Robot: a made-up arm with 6 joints. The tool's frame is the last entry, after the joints. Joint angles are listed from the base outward.
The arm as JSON. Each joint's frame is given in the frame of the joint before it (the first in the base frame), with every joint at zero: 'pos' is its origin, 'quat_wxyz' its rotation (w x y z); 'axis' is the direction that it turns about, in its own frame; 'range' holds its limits. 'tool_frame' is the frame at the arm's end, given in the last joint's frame.
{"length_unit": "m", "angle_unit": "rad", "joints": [
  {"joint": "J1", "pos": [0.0, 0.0, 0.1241], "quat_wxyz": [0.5, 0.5, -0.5, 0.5], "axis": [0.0, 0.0, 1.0], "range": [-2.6, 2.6]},
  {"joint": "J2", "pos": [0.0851, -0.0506, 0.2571], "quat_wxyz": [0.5, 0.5, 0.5, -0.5], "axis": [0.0, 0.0, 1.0], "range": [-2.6, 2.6]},
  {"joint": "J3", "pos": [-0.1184, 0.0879, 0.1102], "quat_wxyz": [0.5, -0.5, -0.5, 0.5], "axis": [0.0, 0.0, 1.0], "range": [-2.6, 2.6]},
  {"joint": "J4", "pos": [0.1, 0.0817, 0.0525], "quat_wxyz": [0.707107, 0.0, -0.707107, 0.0], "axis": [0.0, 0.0, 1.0], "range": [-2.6, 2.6]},
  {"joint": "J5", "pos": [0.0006, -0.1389, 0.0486], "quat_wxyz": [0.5, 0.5, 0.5, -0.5], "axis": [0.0, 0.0, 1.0], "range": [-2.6, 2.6]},
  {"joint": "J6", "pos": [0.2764, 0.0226, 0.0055], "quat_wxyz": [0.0, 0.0, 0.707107, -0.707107], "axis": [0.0, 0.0, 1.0], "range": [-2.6, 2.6]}
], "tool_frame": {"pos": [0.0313, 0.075, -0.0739], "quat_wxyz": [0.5, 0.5, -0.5, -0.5]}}
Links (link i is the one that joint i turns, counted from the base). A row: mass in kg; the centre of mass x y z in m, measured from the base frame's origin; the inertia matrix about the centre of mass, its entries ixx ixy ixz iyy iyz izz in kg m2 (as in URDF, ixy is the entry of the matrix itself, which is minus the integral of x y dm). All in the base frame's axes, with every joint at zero. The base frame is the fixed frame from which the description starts. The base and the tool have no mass.
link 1: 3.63; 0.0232 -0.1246 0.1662; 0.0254 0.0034 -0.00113 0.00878 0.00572 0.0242
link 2: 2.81; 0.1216 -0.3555 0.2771; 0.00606 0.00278 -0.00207 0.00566 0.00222 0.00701
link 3: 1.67; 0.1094 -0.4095 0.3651; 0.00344 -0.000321 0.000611 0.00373 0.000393 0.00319
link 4: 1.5; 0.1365 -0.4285 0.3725; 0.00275 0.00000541 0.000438 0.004 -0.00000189 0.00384
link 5: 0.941; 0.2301 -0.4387 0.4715; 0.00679 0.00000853 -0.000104 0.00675 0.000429 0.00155
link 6: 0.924; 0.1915 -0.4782 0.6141; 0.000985 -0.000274 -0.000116 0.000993 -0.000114 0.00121
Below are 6 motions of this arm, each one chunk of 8 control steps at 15 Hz.
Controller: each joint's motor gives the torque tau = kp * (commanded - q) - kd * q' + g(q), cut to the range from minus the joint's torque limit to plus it. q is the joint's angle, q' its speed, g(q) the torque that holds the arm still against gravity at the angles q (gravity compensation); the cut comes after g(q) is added. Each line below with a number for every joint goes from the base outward.
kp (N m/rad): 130 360 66 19 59 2.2
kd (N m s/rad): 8.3 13 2 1 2.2 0.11
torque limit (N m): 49 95 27 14 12 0.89
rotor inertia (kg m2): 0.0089 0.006 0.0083 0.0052 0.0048 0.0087
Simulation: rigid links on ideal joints. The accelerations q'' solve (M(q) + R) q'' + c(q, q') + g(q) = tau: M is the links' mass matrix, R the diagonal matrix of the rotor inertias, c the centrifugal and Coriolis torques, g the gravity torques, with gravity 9.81 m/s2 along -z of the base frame. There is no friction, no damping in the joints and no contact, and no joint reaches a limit. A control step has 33 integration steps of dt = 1/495 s. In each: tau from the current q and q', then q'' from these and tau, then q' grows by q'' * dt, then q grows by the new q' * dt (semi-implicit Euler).
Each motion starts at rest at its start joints. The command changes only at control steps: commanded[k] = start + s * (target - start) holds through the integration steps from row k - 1 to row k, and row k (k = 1, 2, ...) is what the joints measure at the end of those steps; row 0 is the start. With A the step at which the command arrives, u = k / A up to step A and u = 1 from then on. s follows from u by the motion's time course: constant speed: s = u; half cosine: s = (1 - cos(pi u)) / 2; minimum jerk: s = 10 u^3 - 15 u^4 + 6 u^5; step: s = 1 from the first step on.
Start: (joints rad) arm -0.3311 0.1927 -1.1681 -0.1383 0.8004 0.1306
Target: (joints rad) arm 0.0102 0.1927 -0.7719 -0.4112 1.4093 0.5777
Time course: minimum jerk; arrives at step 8
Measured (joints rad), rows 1 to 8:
1: -0.3293 0.1931 -1.1634 -0.1432 0.8085 0.1347
2: -0.3167 0.1952 -1.1363 -0.1698 0.8560 0.1604
3: -0.2805 0.1977 -1.0763 -0.2178 0.9584 0.2228
4: -0.2153 0.1976 -0.9870 -0.2679 1.0968 0.3203
5: -0.1296 0.1937 -0.8881 -0.3067 1.2338 0.4310
6: -0.0454 0.1887 -0.8069 -0.3369 1.3371 0.5228
7: 0.0127 0.1858 -0.7630 -0.3654 1.3904 0.5733
8: 0.0341 0.1859 -0.7555 -0.3917 1.4014 0.5833

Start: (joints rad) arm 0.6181 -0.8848 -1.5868 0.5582 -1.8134 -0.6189
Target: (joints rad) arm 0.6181 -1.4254 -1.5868 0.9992 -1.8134 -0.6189
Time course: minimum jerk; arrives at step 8
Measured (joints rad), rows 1 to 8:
1: 0.6177 -0.8924 -1.5871 0.5593 -1.8140 -0.6180
2: 0.6158 -0.9352 -1.5875 0.5696 -1.8164 -0.6117
3: 0.6132 -1.0234 -1.5850 0.6096 -1.8189 -0.5958
4: 0.6119 -1.1424 -1.5810 0.6947 -1.8192 -0.5773
5: 0.6126 -1.2646 -1.5783 0.8188 -1.8180 -0.5728
6: 0.6154 -1.3621 -1.5773 0.9531 -1.8164 -0.5948
7: 0.6195 -1.4168 -1.5770 1.0596 -1.8148 -0.6396
8: 0.6237 -1.4306 -1.5786 1.1086 -1.8136 -0.6849

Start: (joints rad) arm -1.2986 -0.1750 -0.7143 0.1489 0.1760 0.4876
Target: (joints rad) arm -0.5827 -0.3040 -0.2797 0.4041 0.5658 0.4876
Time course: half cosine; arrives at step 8
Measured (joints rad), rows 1 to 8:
1: -1.2934 -0.1780 -0.7118 0.1433 0.1865 0.4897
2: -1.2681 -0.1878 -0.6952 0.1324 0.2200 0.4977
3: -1.2055 -0.2061 -0.6492 0.1318 0.2757 0.5149
4: -1.0968 -0.2328 -0.5690 0.1587 0.3445 0.5452
5: -0.9471 -0.2647 -0.4657 0.2213 0.4138 0.5893
6: -0.7781 -0.2952 -0.3594 0.3190 0.4757 0.6329
7: -0.6213 -0.3154 -0.2705 0.4405 0.5291 0.6472
8: -0.5089 -0.3192 -0.2125 0.5640 0.5721 0.6127

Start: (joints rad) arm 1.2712 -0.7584 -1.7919 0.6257 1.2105 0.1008
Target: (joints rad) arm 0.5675 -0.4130 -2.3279 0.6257 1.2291 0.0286
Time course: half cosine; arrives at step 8
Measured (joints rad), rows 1 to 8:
1: 1.2665 -0.7488 -1.8038 0.6399 1.2194 0.0995
2: 1.2435 -0.7183 -1.8437 0.6749 1.2403 0.0964
3: 1.1844 -0.6685 -1.9145 0.7102 1.2600 0.0946
4: 1.0769 -0.6059 -2.0121 0.7313 1.2656 0.1000
5: 0.9227 -0.5385 -2.1259 0.7417 1.2516 0.1184
6: 0.7437 -0.4755 -2.2376 0.7503 1.2218 0.1470
7: 0.5791 -0.4252 -2.3277 0.7492 1.1858 0.1681
8: 0.4700 -0.3958 -2.3790 0.7125 1.1542 0.1626

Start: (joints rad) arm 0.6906 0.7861 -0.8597 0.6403 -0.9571 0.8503
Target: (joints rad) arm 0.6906 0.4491 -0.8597 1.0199 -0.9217 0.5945
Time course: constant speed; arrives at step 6
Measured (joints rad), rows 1 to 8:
1: 0.6851 0.7391 -0.8681 0.6733 -0.9564 0.8260
2: 0.6875 0.6804 -0.8722 0.7404 -0.9555 0.7914
3: 0.6896 0.6234 -0.8680 0.8122 -0.9457 0.7495
4: 0.6908 0.5672 -0.8634 0.8834 -0.9345 0.7003
5: 0.6916 0.5108 -0.8621 0.9508 -0.9268 0.6498
6: 0.6917 0.4544 -0.8630 1.0127 -0.9217 0.6033
7: 0.7014 0.4451 -0.8509 1.0415 -0.9156 0.5826
8: 0.7031 0.4466 -0.8440 1.0405 -0.9091 0.5740

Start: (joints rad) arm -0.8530 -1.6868 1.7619 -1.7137 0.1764 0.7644
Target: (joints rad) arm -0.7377 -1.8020 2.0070 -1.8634 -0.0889 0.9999
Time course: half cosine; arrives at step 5
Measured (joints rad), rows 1 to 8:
1: -0.8468 -1.6969 1.7731 -1.7079 0.1625 0.7689
2: -0.8258 -1.7241 1.8145 -1.7077 0.1145 0.7963
3: -0.7911 -1.7583 1.8883 -1.7445 0.0340 0.8682
4: -0.7564 -1.7862 1.9747 -1.8204 -0.0537 0.9765
5: -0.7403 -1.7984 2.0399 -1.8997 -0.1135 1.0689
6: -0.7434 -1.8006 2.0620 -1.9384 -0.1306 1.0935
7: -0.7484 -1.8016 2.0467 -1.9244 -0.1183 1.0574
8: -0.7453 -1.8020 2.0146 -1.8856 -0.0958 1.0065

